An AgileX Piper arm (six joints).
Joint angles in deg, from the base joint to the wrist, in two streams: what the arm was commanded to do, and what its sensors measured. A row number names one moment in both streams.
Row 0, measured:
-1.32 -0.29 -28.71 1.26 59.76 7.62
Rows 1 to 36, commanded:
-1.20 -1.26 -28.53 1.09 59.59 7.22
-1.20 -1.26 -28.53 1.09 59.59 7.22
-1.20 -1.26 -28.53 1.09 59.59 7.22
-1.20 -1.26 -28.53 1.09 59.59 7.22
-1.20 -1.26 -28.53 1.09 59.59 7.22
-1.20 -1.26 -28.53 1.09 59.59 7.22
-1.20 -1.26 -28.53 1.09 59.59 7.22
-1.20 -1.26 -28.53 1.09 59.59 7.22
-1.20 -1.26 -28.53 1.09 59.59 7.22
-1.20 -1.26 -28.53 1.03 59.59 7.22
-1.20 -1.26 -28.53 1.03 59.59 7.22
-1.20 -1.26 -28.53 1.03 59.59 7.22
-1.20 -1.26 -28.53 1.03 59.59 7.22
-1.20 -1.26 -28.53 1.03 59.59 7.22
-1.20 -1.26 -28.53 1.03 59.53 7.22
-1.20 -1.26 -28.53 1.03 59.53 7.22
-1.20 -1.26 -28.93 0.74 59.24 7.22
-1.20 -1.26 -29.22 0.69 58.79 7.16
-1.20 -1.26 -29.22 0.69 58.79 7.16
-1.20 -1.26 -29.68 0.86 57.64 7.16
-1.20 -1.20 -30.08 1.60 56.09 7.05
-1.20 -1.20 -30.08 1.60 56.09 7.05
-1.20 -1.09 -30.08 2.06 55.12 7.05
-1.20 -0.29 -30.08 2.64 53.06 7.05
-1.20 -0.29 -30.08 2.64 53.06 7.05
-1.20 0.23 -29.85 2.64 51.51 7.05
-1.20 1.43 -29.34 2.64 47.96 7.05
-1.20 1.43 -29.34 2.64 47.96 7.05
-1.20 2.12 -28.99 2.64 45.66 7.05
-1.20 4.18 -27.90 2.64 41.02 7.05
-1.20 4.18 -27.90 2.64 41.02 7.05
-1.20 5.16 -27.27 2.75 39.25 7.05
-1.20 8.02 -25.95 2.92 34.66 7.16
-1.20 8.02 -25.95 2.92 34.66 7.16
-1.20 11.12 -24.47 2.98 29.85 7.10
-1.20 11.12 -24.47 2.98 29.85 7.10
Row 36, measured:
-1.32 7.85 -26.36 2.69 37.13 7.62
